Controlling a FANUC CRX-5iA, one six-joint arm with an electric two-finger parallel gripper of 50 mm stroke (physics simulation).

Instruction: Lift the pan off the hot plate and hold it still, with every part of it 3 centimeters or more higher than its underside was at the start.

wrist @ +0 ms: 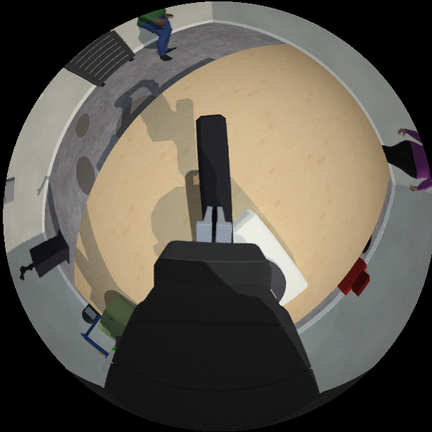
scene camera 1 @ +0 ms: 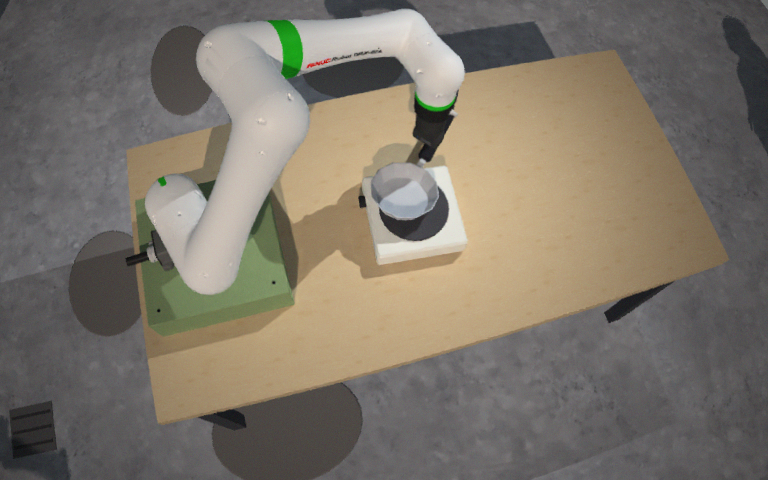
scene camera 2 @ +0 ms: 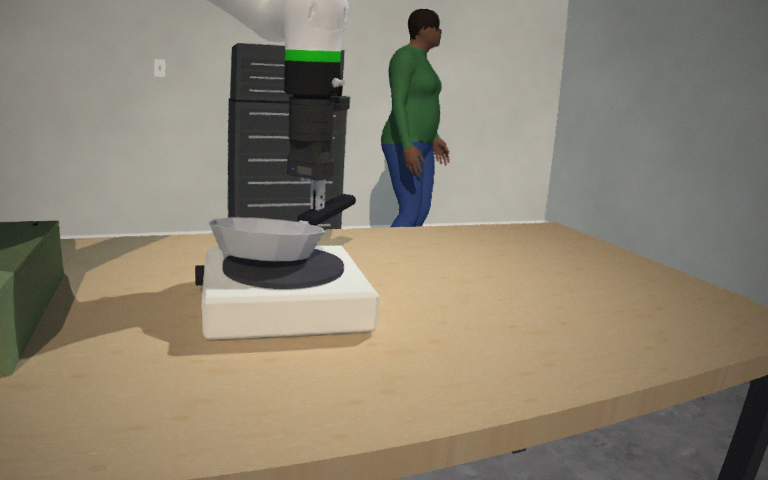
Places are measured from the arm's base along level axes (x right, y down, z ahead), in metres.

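Pixels of known places: gripper, fingertip midpoint: (scene camera 1: 430, 142) (scene camera 2: 317, 208).
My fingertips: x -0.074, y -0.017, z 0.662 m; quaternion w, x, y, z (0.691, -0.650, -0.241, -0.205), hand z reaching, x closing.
Observation:
For each thing: its top centre in the pictures, then the offset to it from my fingertips. "spot": a spot on its surface instead. Level surfaces: height alone.
- grey pan, middle of its top: (scene camera 2: 300, 206) (scene camera 1: 422, 157) dx +0.047, dy -0.014, dz -0.046 m
- dark disc, middle of its top: (scene camera 2: 278, 262) (scene camera 1: 411, 207) dx +0.148, dy +0.048, dz -0.110 m
- white hot plate, surface spot: (scene camera 2: 288, 314) (scene camera 1: 420, 254) spot: dx +0.267, dy +0.082, dz -0.126 m
- wooden table, its level: dy +0.121 m
- black knob, middle of its top: (scene camera 2: 200, 265) (scene camera 1: 362, 198) dx +0.071, dy +0.070, dz -0.219 m
The grey pan (scene camera 1: 404, 189) (scene camera 2: 266, 240) sits over the back left part of the dark disc (scene camera 1: 431, 227) (scene camera 2: 283, 275) of the white hot plate (scene camera 1: 421, 249) (scene camera 2: 288, 314) (wrist: 271, 246). It looks slightly tilted and seems to touch the disc. Its black handle (scene camera 1: 428, 153) (scene camera 2: 338, 207) (wrist: 214, 160) slants up, away from the bowl. My gripper (scene camera 2: 318, 207) (wrist: 214, 215) points down at the handle's bowl end. Its fingers are almost together, narrower than the handle, which shows beneath them in the wrist view. The fingertips are hidden in scene camera 1, and the bowl is hidden in the wrist view.
A green base block (scene camera 1: 254, 297) (scene camera 2: 33, 294) (wrist: 117, 315) stands at the left of the wooden table (scene camera 1: 538, 169) (scene camera 2: 509, 339) (wrist: 300, 125). A black knob (scene camera 1: 362, 201) (scene camera 2: 199, 275) sticks out of the hot plate's left side. A dark cabinet (scene camera 2: 240, 169) (wrist: 100, 58) and a person (scene camera 2: 416, 101) stand beyond the table.

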